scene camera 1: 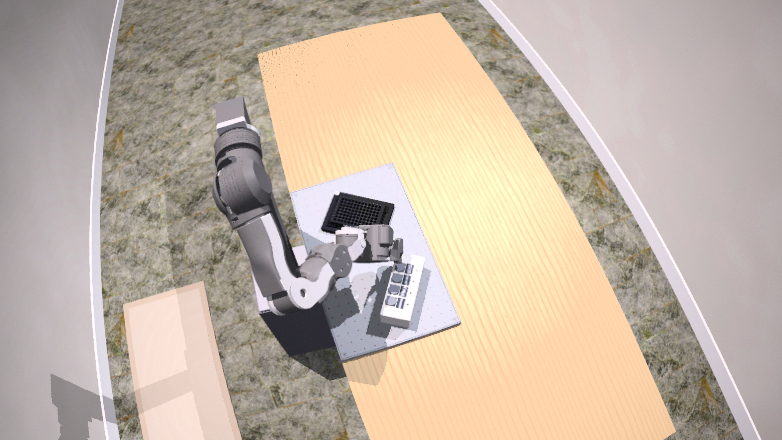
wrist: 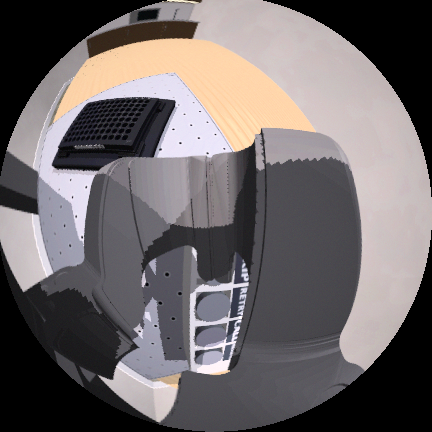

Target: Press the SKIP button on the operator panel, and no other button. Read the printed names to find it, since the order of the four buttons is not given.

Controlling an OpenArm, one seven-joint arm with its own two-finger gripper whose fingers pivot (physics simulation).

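The white operator panel (scene camera 1: 401,318) (wrist: 217,368) has four round grey buttons in a row. The SKIP button (scene camera 1: 400,267) (wrist: 204,282) is at the end nearest the gripper; the fingers hide most of it in the wrist view, where the end of its name shows. Below it there are the RETRY button (scene camera 1: 397,277) (wrist: 212,306), the CALL button (scene camera 1: 394,289) (wrist: 210,336) and a fourth button (scene camera 1: 391,300) (wrist: 209,357), whose name is hidden. My gripper (scene camera 1: 397,258) (wrist: 219,219) is shut and empty, its tips over the SKIP end. Whether they touch the button is unclear.
A black rack with many round holes (scene camera 1: 358,212) (wrist: 102,122) lies on the perforated grey board (scene camera 1: 355,347) (wrist: 195,135), beyond the gripper from the panel. The board sits on the long wooden table (scene camera 1: 519,246) (wrist: 210,65).
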